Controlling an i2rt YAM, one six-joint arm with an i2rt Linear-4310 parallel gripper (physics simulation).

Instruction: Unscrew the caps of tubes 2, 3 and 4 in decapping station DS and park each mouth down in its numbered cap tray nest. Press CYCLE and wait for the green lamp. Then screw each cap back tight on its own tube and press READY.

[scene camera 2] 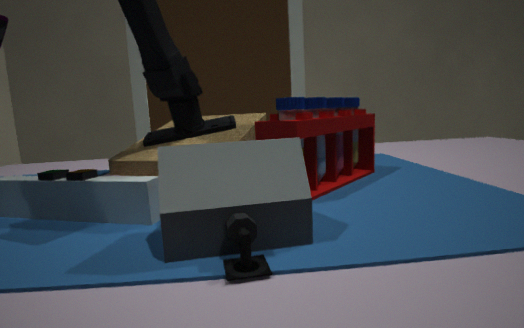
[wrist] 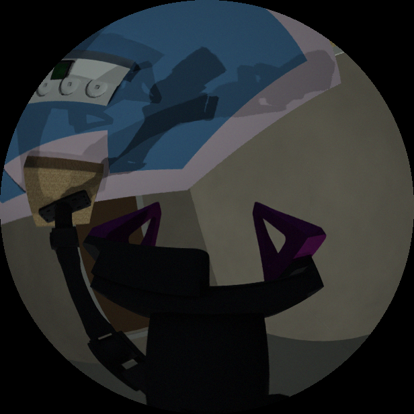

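Where they show: arm's base, origin of its link: (scene camera 2: 191,132).
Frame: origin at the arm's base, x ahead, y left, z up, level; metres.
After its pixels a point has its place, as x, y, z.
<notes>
A red rack (scene camera 2: 315,127) {0.360, 0.175, 0.016} stands behind and right of the grey box in the scene view. Several tubes stand upright in it with blue caps (scene camera 2: 290,103) {0.359, 0.146, 0.045} on top; their numbers cannot be read. A white box (scene camera 2: 75,202) {0.374, -0.095, -0.048} (wrist: 114,75) has dark square buttons; a dark green one (wrist: 62,69) and round nests (wrist: 97,88) show in the wrist view, with no caps on the visible nests. My gripper (wrist: 206,207) is open and empty, its purple fingers wide apart, high above the table and facing the wall. A bit of purple shows at the scene view's left edge. No lit lamp can be made out.
A grey box (scene camera 2: 232,175) {0.481, 0.072, -0.010} with a sloped top stands in front, with a small black stand (scene camera 2: 247,269) {0.523, 0.077, -0.068} before it. The arm's black base plate (scene camera 2: 215,125) {0.021, 0.054, 0.013} (wrist: 75,204) sits on a wooden block (scene camera 2: 135,162) {0.095, -0.101, -0.046} (wrist: 42,180) behind. A blue mat (scene camera 2: 425,210) {0.439, 0.265, -0.069} (wrist: 165,150) covers the table.
</notes>
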